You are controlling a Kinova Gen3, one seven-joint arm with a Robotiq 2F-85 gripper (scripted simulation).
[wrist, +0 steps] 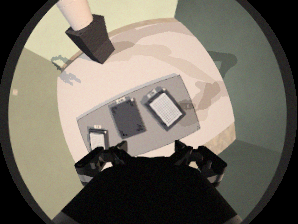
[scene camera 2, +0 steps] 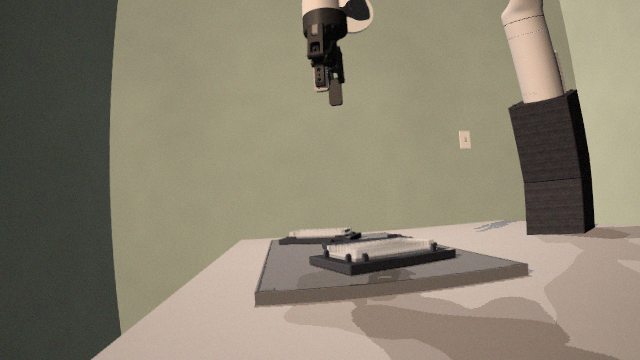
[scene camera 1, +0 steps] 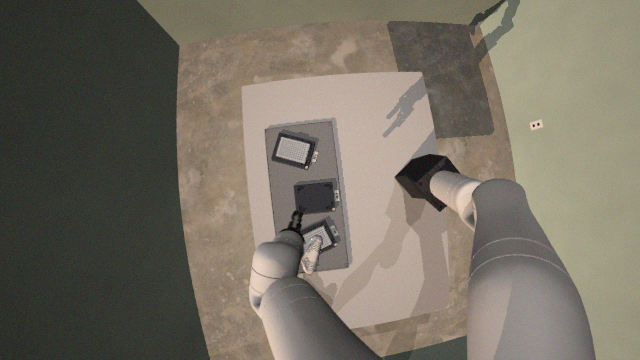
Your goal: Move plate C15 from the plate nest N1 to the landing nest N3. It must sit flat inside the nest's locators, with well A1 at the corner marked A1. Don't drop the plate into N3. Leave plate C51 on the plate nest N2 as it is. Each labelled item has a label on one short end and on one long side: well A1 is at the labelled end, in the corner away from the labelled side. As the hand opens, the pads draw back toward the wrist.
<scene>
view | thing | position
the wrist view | gripper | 150, 146
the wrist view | landing nest N3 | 127, 118
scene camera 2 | gripper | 329, 98
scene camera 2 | plate nest N2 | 350, 268
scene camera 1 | landing nest N3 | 313, 198
</scene>
